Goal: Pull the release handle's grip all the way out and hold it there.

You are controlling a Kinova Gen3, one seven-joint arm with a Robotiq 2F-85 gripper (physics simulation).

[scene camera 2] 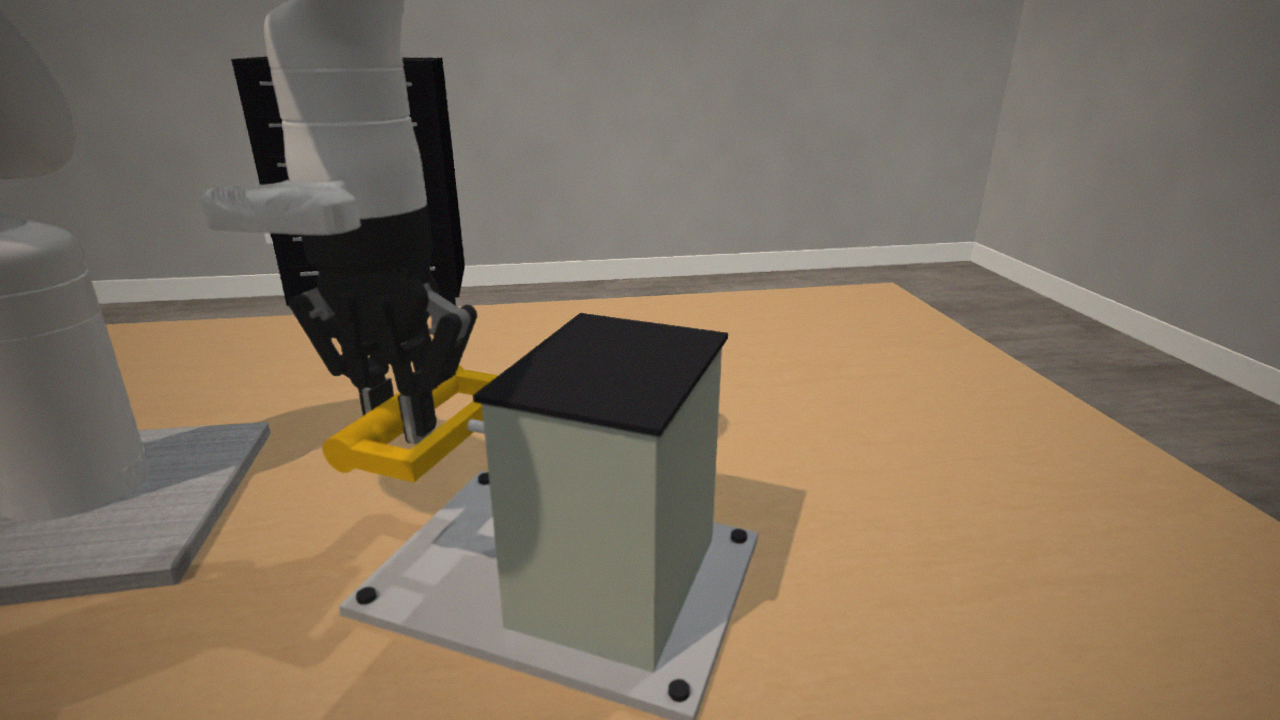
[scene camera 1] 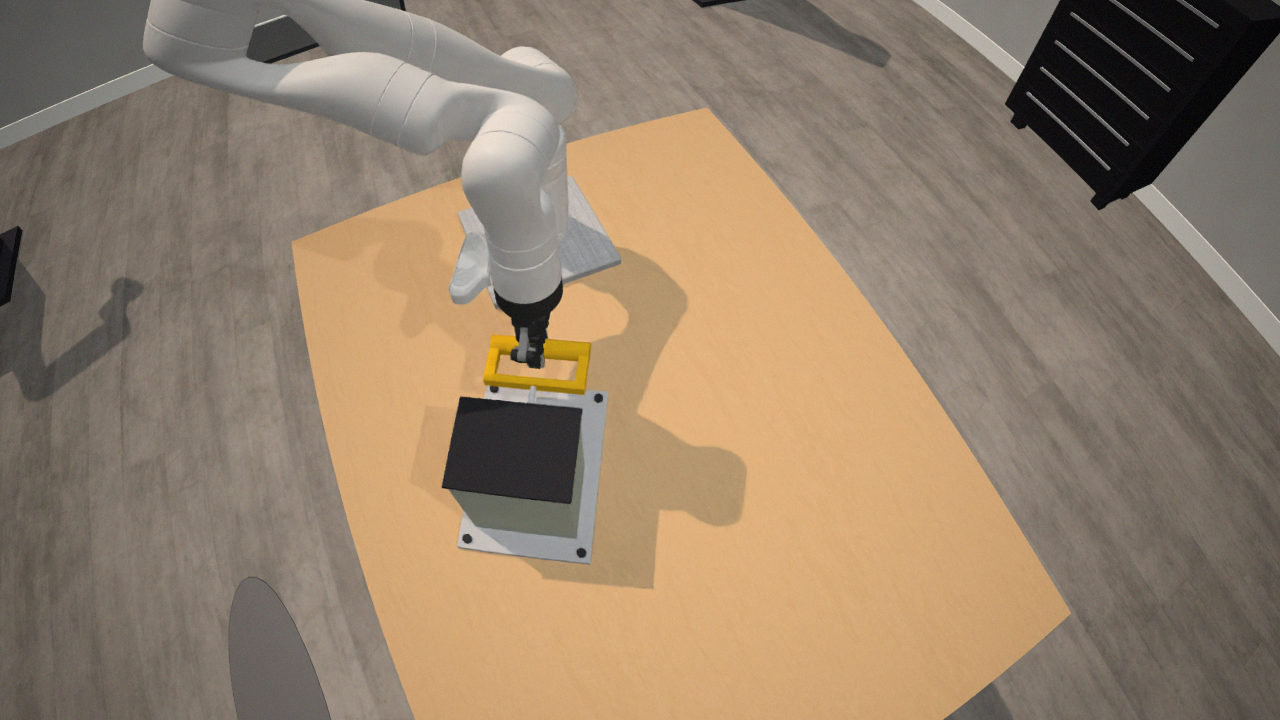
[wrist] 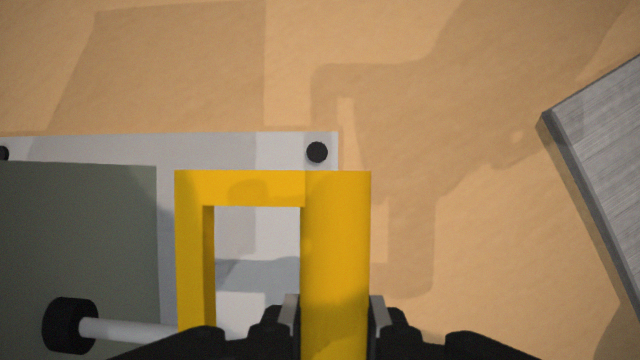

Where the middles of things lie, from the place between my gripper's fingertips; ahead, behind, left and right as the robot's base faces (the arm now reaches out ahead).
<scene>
I see the light grey base plate (scene camera 2: 442, 587) 10 cm ahead of my hand, 6 cm to the right of it and 8 cm below it.
</scene>
